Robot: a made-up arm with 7 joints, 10 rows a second.
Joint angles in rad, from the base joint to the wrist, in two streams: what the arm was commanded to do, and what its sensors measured. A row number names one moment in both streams.
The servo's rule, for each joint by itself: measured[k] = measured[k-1] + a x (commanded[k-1-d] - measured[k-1]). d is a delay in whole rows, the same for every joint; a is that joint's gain. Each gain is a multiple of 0.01, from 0.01 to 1. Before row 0 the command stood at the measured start. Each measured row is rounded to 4 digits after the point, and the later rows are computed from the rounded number. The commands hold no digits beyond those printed.
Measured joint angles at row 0:
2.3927, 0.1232, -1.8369, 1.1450, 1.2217, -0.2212, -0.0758
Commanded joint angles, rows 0 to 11:
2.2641, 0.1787, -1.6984, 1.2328, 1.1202, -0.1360, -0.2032
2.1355, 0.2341, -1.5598, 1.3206, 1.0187, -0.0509, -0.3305
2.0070, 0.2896, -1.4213, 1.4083, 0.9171, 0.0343, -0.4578
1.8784, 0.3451, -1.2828, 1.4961, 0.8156, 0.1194, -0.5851
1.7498, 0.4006, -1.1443, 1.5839, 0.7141, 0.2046, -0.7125
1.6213, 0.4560, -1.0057, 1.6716, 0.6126, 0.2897, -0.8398
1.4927, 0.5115, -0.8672, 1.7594, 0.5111, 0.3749, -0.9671
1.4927, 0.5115, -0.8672, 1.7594, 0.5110, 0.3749, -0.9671
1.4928, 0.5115, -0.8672, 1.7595, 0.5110, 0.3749, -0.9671
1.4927, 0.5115, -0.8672, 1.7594, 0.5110, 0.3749, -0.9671
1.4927, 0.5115, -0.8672, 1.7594, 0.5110, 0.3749, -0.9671
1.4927, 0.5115, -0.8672, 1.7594, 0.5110, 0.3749, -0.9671
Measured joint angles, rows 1 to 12:
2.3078, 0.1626, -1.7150, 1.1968, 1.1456, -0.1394, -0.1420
2.1941, 0.2134, -1.5784, 1.2698, 1.0504, -0.0544, -0.2400
2.0706, 0.2675, -1.4402, 1.3515, 0.9504, 0.0308, -0.3533
1.9437, 0.3226, -1.3017, 1.4368, 0.8493, 0.1159, -0.4738
1.8157, 0.3780, -1.1632, 1.5236, 0.7479, 0.2011, -0.5979
1.6874, 0.4334, -1.0246, 1.6109, 0.6464, 0.2862, -0.7237
1.5589, 0.4889, -0.8861, 1.6985, 0.5449, 0.3714, -0.8503
1.5152, 0.5049, -0.8695, 1.7344, 0.5195, 0.3748, -0.9110
1.5004, 0.5096, -0.8675, 1.7492, 0.5131, 0.3749, -0.9402
1.4953, 0.5109, -0.8672, 1.7552, 0.5115, 0.3749, -0.9542
1.4936, 0.5113, -0.8672, 1.7577, 0.5111, 0.3749, -0.9609
1.4930, 0.5114, -0.8672, 1.7587, 0.5110, 0.3749, -0.9641
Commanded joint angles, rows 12 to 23:
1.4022, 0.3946, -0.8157, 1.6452, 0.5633, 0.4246, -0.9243
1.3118, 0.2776, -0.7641, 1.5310, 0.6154, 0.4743, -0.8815
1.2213, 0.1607, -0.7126, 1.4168, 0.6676, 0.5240, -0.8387
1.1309, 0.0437, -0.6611, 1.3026, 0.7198, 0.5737, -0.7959
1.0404, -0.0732, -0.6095, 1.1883, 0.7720, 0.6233, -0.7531
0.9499, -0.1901, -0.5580, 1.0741, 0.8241, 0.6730, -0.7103
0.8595, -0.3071, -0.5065, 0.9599, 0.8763, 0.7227, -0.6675
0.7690, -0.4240, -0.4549, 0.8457, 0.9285, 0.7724, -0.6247
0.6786, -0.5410, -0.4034, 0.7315, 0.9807, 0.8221, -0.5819
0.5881, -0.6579, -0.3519, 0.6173, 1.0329, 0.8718, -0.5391
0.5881, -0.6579, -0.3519, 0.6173, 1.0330, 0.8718, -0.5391
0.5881, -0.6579, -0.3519, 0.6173, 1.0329, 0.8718, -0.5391
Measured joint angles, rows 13 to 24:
1.4331, 0.4285, -0.8219, 1.6917, 0.5502, 0.4226, -0.9434
1.3530, 0.3214, -0.7710, 1.5969, 0.5991, 0.4722, -0.9112
1.2661, 0.2073, -0.7196, 1.4906, 0.6505, 0.5219, -0.8735
1.1769, 0.0911, -0.6681, 1.3797, 0.7025, 0.5716, -0.8331
1.0868, -0.0256, -0.6165, 1.2668, 0.7546, 0.6212, -0.7915
0.9964, -0.1424, -0.5650, 1.1531, 0.8067, 0.6709, -0.7493
0.9060, -0.2593, -0.5135, 1.0391, 0.8589, 0.7206, -0.7068
0.8156, -0.3762, -0.4619, 0.9250, 0.9111, 0.7703, -0.6641
0.7252, -0.4932, -0.4104, 0.8108, 0.9633, 0.8200, -0.6214
0.6347, -0.6101, -0.3589, 0.6966, 1.0155, 0.8697, -0.5786
0.6039, -0.6440, -0.3527, 0.6498, 1.0286, 0.8717, -0.5581
0.5935, -0.6539, -0.3520, 0.6306, 1.0318, 0.8718, -0.5482

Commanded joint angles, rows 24 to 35:
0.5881, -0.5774, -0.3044, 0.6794, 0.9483, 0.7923, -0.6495
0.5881, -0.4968, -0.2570, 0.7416, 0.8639, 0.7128, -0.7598
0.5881, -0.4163, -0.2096, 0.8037, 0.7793, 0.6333, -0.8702
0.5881, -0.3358, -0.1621, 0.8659, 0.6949, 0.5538, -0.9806
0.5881, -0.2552, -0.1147, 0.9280, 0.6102, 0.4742, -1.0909
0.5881, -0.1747, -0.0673, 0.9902, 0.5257, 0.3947, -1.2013
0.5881, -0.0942, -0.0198, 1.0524, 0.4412, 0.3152, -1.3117
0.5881, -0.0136, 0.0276, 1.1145, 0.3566, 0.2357, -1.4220
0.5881, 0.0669, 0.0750, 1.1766, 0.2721, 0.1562, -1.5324
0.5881, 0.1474, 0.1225, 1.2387, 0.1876, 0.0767, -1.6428
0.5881, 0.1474, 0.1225, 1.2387, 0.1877, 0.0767, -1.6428
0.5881, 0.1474, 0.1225, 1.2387, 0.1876, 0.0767, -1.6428
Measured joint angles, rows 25 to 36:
0.5899, -0.5996, -0.3101, 0.6594, 0.9692, 0.7955, -0.6009
0.5887, -0.5266, -0.2634, 0.7079, 0.8902, 0.7161, -0.6835
0.5883, -0.4483, -0.2161, 0.7644, 0.8070, 0.6366, -0.7806
0.5882, -0.3684, -0.1686, 0.8243, 0.7229, 0.5571, -0.8846
0.5881, -0.2880, -0.1212, 0.8855, 0.6384, 0.4775, -0.9919
0.5881, -0.2076, -0.0738, 0.9473, 0.5539, 0.3980, -1.1008
0.5881, -0.1271, -0.0263, 1.0093, 0.4694, 0.3185, -1.2105
0.5881, -0.0465, 0.0211, 1.0714, 0.3848, 0.2390, -1.3205
0.5881, 0.0340, 0.0685, 1.1335, 0.3003, 0.1595, -1.4307
0.5881, 0.1145, 0.1160, 1.1956, 0.2158, 0.0800, -1.5410
0.5881, 0.1379, 0.1217, 1.2210, 0.1947, 0.0768, -1.5939
0.5881, 0.1446, 0.1224, 1.2314, 0.1894, 0.0767, -1.6193

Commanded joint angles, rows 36 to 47:
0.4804, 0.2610, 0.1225, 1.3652, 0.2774, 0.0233, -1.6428
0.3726, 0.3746, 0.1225, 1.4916, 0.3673, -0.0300, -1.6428
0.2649, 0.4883, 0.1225, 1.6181, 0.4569, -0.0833, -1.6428
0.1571, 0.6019, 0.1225, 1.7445, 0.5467, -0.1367, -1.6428
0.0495, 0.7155, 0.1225, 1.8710, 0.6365, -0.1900, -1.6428
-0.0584, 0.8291, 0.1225, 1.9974, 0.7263, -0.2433, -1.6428
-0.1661, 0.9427, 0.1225, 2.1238, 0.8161, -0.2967, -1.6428
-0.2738, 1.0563, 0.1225, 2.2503, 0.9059, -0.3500, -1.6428
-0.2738, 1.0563, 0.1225, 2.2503, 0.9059, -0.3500, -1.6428
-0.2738, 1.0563, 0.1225, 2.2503, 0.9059, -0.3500, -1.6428
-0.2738, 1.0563, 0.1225, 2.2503, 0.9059, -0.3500, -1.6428
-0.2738, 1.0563, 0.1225, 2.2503, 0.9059, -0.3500, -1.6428
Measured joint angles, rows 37 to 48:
0.5170, 0.2272, 0.1225, 1.3103, 0.2554, 0.0254, -1.6315
0.4217, 0.3319, 0.1225, 1.4173, 0.3393, -0.0278, -1.6374
0.3182, 0.4429, 0.1225, 1.5358, 0.4275, -0.0811, -1.6402
0.2119, 0.5558, 0.1225, 1.6589, 0.5169, -0.1345, -1.6416
0.1047, 0.6692, 0.1225, 1.7840, 0.6066, -0.1878, -1.6422
-0.0029, 0.7827, 0.1225, 1.9099, 0.6964, -0.2411, -1.6425
-0.1106, 0.8963, 0.1225, 2.0361, 0.7862, -0.2945, -1.6427
-0.2183, 1.0099, 0.1225, 2.1625, 0.8760, -0.3478, -1.6428
-0.2549, 1.0428, 0.1225, 2.2143, 0.8984, -0.3499, -1.6428
-0.2674, 1.0524, 0.1225, 2.2355, 0.9040, -0.3500, -1.6428
-0.2716, 1.0552, 0.1225, 2.2442, 0.9054, -0.3500, -1.6428
-0.2731, 1.0560, 0.1225, 2.2478, 0.9058, -0.3500, -1.6428

